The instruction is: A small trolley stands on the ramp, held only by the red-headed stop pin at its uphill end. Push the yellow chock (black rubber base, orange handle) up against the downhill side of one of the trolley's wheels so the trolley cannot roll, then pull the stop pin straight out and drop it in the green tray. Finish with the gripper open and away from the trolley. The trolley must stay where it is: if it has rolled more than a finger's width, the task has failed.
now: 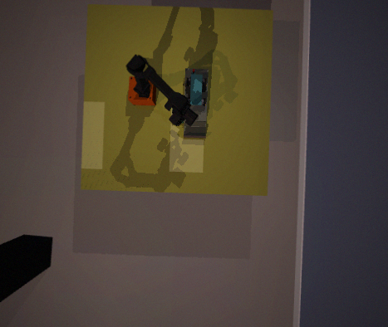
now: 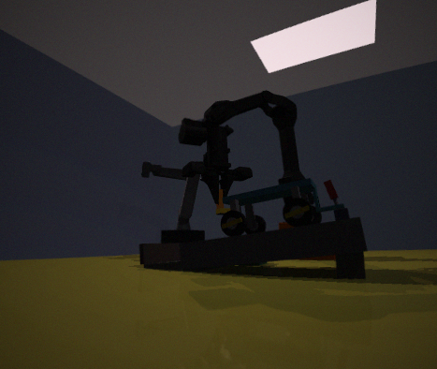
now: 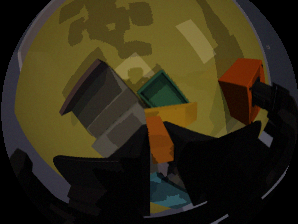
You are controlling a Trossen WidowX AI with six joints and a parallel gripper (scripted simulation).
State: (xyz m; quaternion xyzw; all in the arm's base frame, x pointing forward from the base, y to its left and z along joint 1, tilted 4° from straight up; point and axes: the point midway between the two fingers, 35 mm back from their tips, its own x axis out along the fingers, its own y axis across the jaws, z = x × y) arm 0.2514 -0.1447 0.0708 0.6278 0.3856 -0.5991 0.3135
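Right now my gripper tip is 20 mm past the yellow chock, 10 mm to the right of it and 10 mm above it. The rest, counted from my gripper tip: red-headed stop pin 50 mm ahead, 290 mm to the left, 20 mm below; then trolley 80 mm ahead, 170 mm to the left, 40 mm below.
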